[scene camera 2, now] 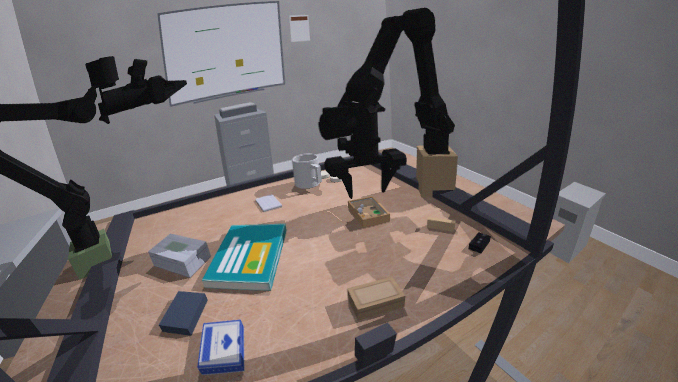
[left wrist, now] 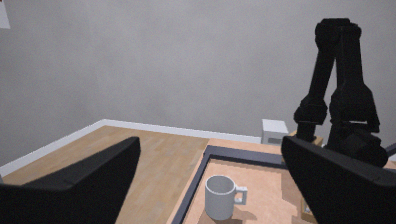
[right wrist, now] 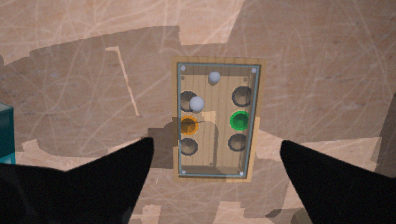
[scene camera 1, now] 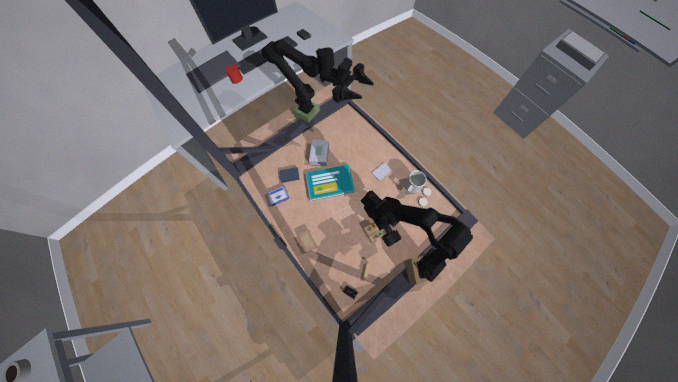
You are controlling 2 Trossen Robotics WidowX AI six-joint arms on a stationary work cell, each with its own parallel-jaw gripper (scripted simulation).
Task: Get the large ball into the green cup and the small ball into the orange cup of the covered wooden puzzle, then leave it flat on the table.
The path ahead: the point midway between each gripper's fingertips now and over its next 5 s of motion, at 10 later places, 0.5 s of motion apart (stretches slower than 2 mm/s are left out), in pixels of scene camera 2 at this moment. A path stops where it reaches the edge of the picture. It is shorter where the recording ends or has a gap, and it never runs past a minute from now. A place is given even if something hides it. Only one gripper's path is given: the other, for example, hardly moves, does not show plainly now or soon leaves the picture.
My right gripper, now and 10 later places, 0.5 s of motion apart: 367,195; 367,198; 368,206; 368,213; 368,212; 368,205; 367,196; 367,190; 367,187; 367,187; 367,187
